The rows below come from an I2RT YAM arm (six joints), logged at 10 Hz.
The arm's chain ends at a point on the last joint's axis. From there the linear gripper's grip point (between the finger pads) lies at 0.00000 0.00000 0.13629 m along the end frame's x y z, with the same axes.
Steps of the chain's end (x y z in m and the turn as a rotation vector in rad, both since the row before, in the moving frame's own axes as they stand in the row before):
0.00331, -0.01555, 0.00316, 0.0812, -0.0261, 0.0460
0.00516, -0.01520, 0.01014, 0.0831, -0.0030, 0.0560
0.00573, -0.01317, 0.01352, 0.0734, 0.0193, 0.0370
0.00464, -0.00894, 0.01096, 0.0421, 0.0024, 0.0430
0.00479, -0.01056, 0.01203, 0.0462, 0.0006, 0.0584
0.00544, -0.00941, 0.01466, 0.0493, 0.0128, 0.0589
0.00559, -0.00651, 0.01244, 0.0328, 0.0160, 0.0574
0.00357, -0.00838, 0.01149, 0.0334, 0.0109, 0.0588
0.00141, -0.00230, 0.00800, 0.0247, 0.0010, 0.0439
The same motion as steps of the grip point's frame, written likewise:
0.00001, -0.02668, 0.00266, 0.0812, -0.0261, 0.0460
0.00507, -0.02652, 0.00967, 0.0831, -0.0030, 0.0560
0.00854, -0.02311, 0.01313, 0.0734, 0.0193, 0.0370
0.00509, -0.01467, 0.01084, 0.0421, 0.0024, 0.0430
0.00506, -0.01685, 0.01188, 0.0462, 0.0006, 0.0584
0.00738, -0.01607, 0.01448, 0.0493, 0.0128, 0.0589
0.00790, -0.01091, 0.01235, 0.0328, 0.0160, 0.0574
0.00519, -0.01288, 0.01141, 0.0334, 0.0109, 0.0588
0.00162, -0.00566, 0.00796, 0.0247, 0.0010, 0.0439

